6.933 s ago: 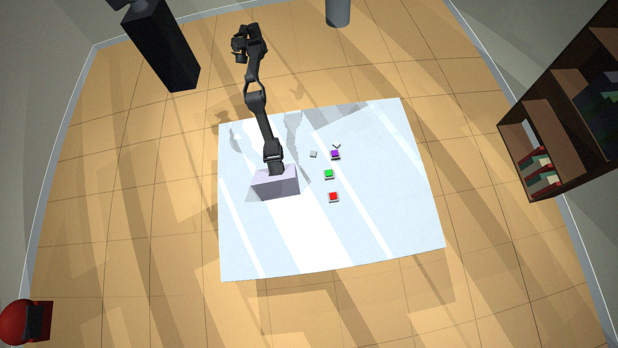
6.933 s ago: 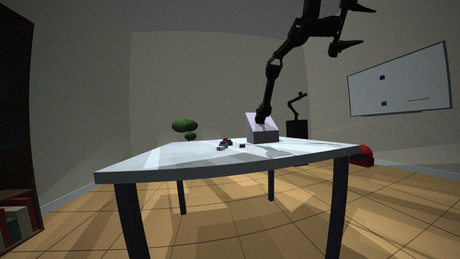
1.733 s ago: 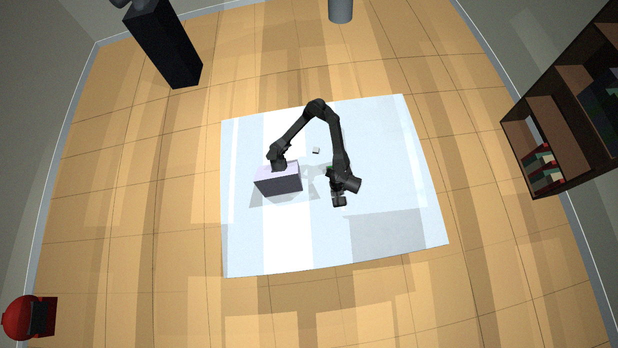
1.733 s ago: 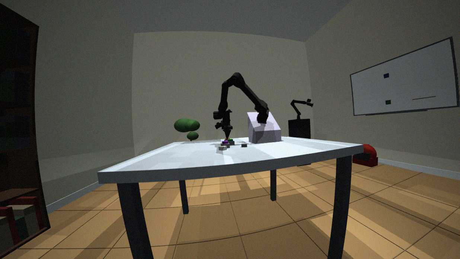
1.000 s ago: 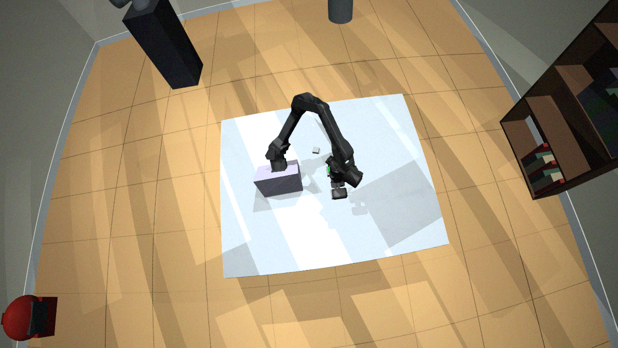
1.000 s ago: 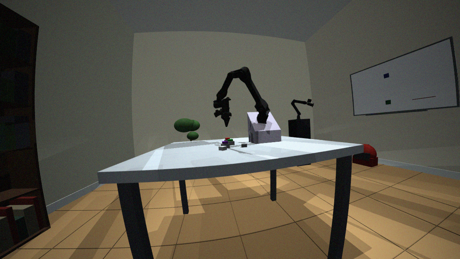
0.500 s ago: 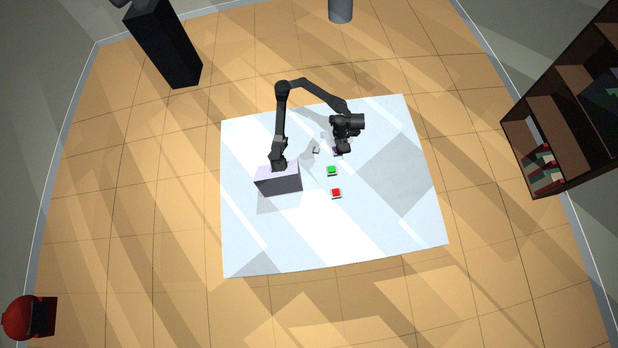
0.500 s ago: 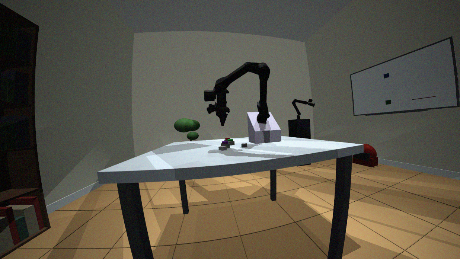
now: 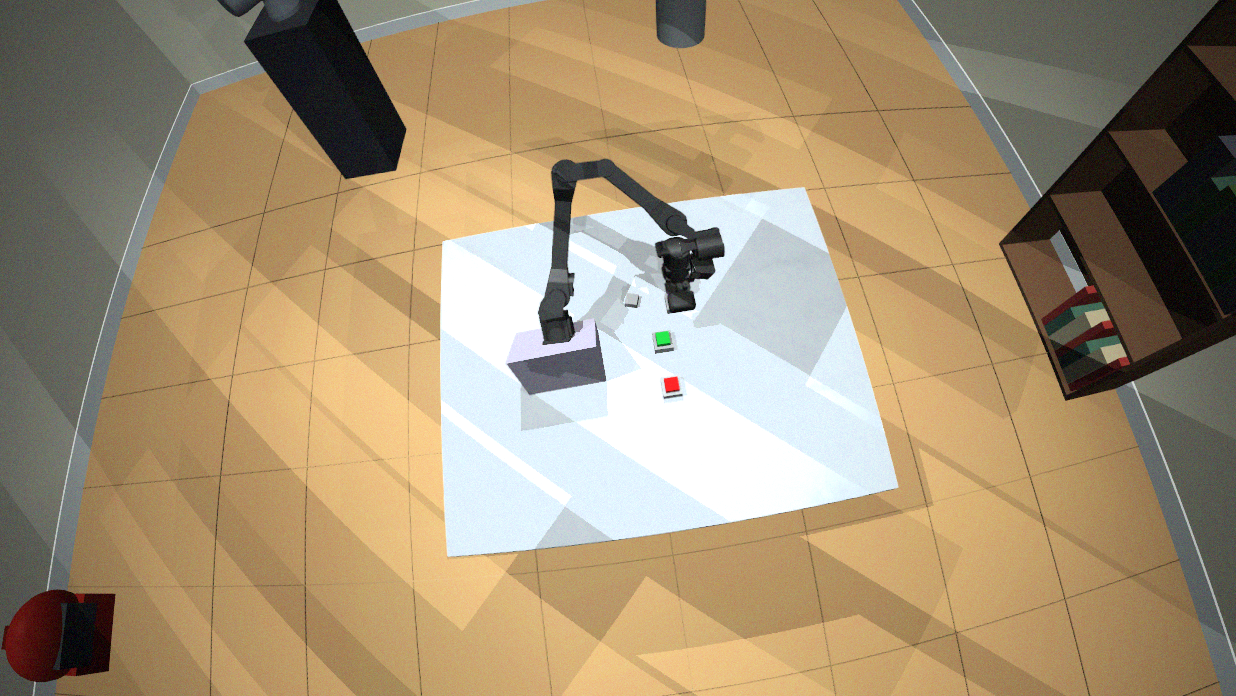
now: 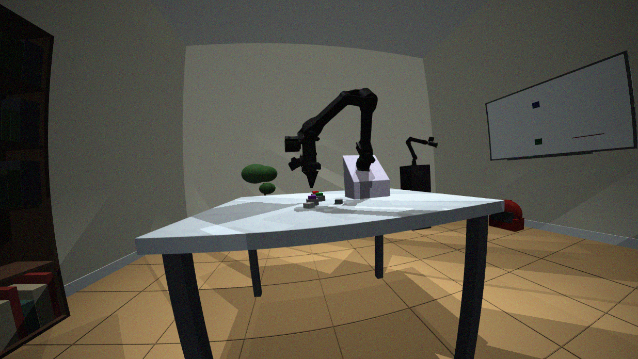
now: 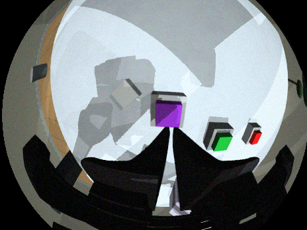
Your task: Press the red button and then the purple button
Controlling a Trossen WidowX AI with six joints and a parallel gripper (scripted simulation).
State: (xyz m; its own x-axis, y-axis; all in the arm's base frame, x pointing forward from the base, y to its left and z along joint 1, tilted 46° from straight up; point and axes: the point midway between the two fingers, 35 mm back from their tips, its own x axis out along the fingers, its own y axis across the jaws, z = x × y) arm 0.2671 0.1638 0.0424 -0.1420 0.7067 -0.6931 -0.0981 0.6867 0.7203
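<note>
Right now the purple button is 40 mm below my gripper tip. Round my gripper tip: green button (40 mm behind, 110 mm to the right, 40 mm below); then red button (30 mm behind, 230 mm to the right, 40 mm below).
</note>
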